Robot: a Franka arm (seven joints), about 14 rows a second.
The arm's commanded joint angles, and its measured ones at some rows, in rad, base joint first. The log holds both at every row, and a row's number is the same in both.
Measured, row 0: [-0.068 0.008 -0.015 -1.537 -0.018 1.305 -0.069]
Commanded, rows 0 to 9: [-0.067 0.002 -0.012 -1.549 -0.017 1.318 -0.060]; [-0.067 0.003 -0.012 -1.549 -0.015 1.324 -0.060]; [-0.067 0.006 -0.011 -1.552 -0.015 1.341 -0.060]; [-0.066 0.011 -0.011 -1.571 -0.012 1.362 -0.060]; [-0.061 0.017 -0.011 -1.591 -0.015 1.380 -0.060]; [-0.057 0.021 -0.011 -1.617 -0.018 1.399 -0.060]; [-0.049 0.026 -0.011 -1.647 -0.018 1.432 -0.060]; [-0.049 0.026 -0.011 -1.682 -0.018 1.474 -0.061]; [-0.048 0.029 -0.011 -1.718 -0.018 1.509 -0.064]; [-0.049 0.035 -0.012 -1.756 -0.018 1.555 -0.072]
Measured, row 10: [-0.057 0.041 -0.006 -1.686 -0.018 1.488 -0.069]
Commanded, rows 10 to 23: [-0.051 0.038 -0.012 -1.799 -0.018 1.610 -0.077]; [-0.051 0.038 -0.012 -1.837 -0.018 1.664 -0.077]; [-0.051 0.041 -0.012 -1.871 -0.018 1.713 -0.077]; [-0.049 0.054 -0.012 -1.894 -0.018 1.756 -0.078]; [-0.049 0.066 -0.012 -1.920 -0.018 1.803 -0.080]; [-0.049 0.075 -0.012 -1.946 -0.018 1.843 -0.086]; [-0.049 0.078 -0.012 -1.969 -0.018 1.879 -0.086]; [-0.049 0.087 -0.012 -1.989 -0.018 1.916 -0.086]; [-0.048 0.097 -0.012 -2.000 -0.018 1.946 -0.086]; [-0.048 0.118 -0.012 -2.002 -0.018 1.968 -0.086]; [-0.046 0.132 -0.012 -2.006 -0.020 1.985 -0.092]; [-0.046 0.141 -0.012 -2.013 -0.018 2.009 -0.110]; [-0.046 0.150 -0.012 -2.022 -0.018 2.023 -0.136]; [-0.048 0.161 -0.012 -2.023 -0.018 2.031 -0.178]
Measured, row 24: [-0.056 0.152 -0.006 -2.011 -0.019 2.003 -0.118]
